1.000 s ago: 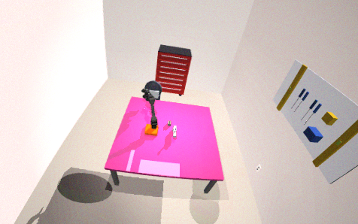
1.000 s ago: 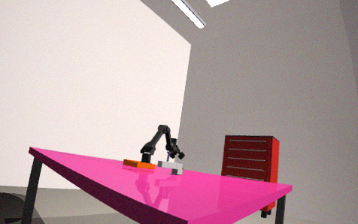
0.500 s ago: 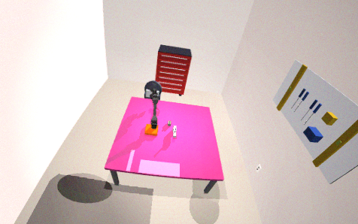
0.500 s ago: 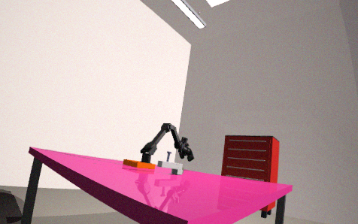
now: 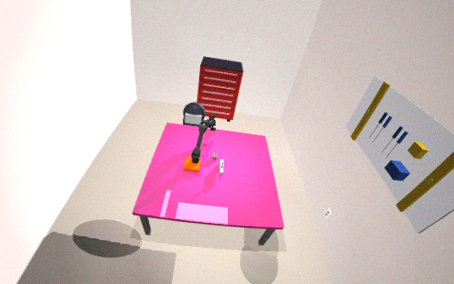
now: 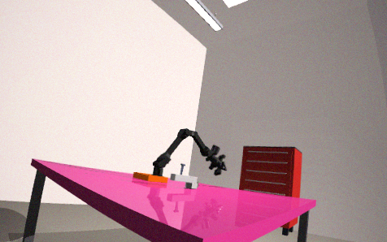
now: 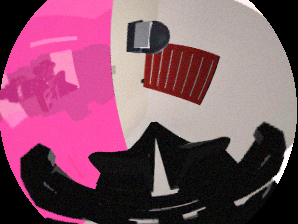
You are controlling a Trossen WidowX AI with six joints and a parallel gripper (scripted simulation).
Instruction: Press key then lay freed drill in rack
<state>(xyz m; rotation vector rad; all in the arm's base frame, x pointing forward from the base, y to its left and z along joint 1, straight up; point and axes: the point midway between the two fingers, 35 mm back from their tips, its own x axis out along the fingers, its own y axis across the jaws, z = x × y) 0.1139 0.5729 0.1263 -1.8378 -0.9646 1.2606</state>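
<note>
The blue piece is 15 cm ahead of my gripper tip, 66 cm to the right of it and 5 cm below it. From my gripper tip the other things lie so: grey drill (15 cm ahead, 61 cm to the right, 9 cm below).
</note>
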